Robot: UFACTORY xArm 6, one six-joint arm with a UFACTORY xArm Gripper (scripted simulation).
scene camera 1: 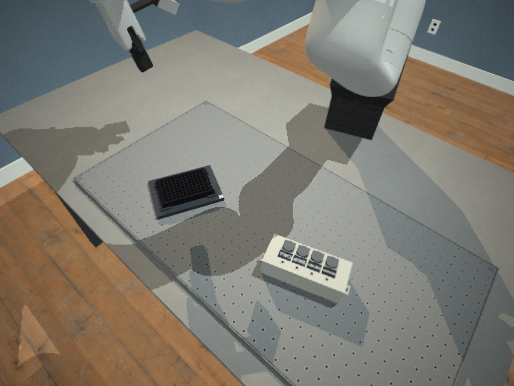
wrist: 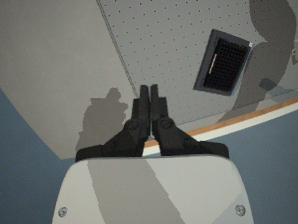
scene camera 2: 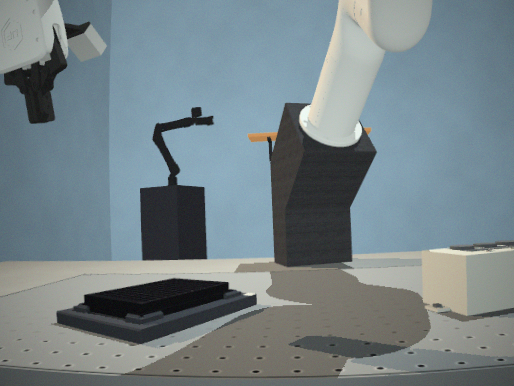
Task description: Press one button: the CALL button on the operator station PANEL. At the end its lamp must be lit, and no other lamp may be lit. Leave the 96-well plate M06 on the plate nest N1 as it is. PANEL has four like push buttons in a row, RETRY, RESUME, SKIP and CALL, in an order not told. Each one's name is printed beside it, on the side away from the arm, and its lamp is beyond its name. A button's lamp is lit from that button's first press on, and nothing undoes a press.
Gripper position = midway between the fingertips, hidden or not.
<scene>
In view: the gripper (scene camera 2: 42, 122), a black 96-well plate (scene camera 2: 173, 295) and a cream operator panel (scene camera 1: 317, 278).
The black 96-well plate is seen too in scene camera 1 (scene camera 1: 189, 186) and in the wrist view (wrist: 221, 54). The gripper shows as well in the wrist view (wrist: 150, 95).
</scene>
